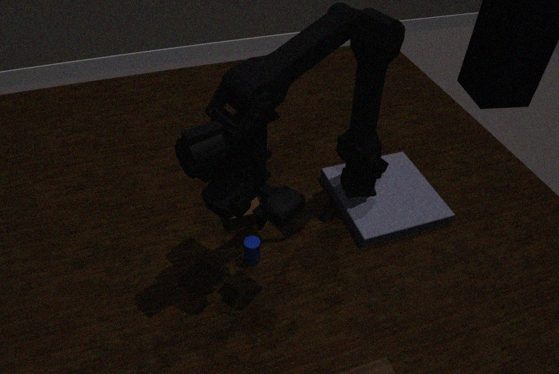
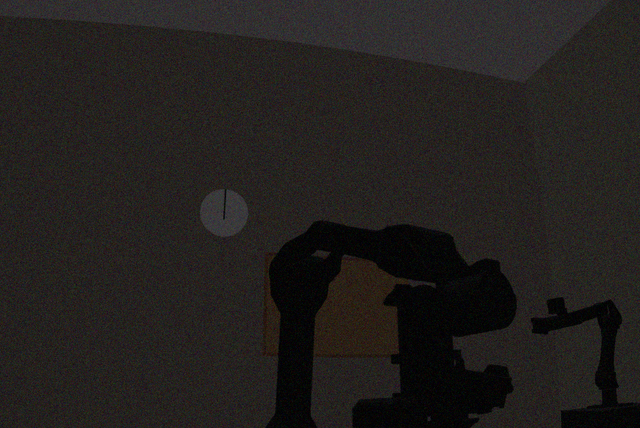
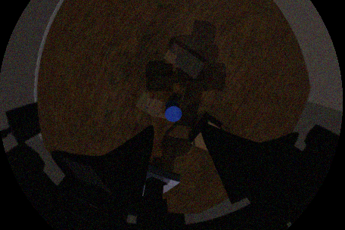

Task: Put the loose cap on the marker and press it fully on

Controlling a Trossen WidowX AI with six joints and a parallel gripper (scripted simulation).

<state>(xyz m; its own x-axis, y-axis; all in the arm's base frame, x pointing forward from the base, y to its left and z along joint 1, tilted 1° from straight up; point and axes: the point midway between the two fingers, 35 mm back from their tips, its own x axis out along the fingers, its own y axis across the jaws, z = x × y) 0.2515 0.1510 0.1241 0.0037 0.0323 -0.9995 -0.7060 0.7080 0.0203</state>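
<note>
Right now the marker cap is 1 cm behind my gripper tip, 1 cm to the right of it and 9 cm below it.
</note>
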